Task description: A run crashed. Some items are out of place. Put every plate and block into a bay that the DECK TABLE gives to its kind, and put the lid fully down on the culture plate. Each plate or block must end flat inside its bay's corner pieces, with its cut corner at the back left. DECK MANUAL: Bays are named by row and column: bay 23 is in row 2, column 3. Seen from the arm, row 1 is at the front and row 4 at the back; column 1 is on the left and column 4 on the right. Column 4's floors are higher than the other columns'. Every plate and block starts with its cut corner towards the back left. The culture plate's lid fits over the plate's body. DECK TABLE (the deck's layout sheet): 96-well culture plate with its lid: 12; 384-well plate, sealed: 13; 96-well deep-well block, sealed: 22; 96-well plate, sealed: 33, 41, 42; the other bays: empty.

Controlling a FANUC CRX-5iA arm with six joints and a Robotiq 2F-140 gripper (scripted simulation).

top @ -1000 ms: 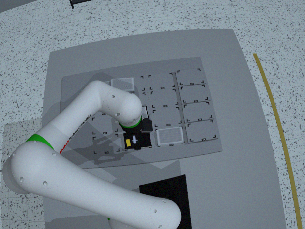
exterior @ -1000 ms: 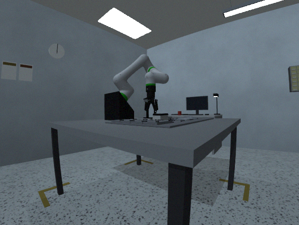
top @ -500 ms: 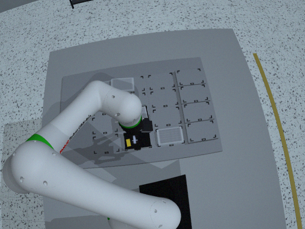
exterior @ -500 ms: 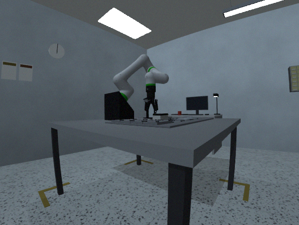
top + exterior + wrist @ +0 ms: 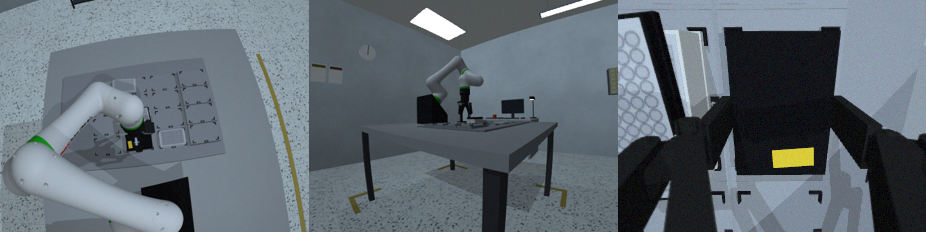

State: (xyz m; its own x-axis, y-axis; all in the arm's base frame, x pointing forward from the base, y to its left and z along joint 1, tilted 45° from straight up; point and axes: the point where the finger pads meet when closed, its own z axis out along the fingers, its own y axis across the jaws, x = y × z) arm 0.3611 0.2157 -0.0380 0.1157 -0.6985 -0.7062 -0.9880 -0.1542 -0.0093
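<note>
Now: hand 20 mm above the black lid. Also, from my hand: culture plate: 30 mm below; deep-well block: 110 mm ahead, 20 mm below, 10 mm to the left; dark-sided plate: 110 mm ahead, 10 mm to the left, 10 mm above.
</note>
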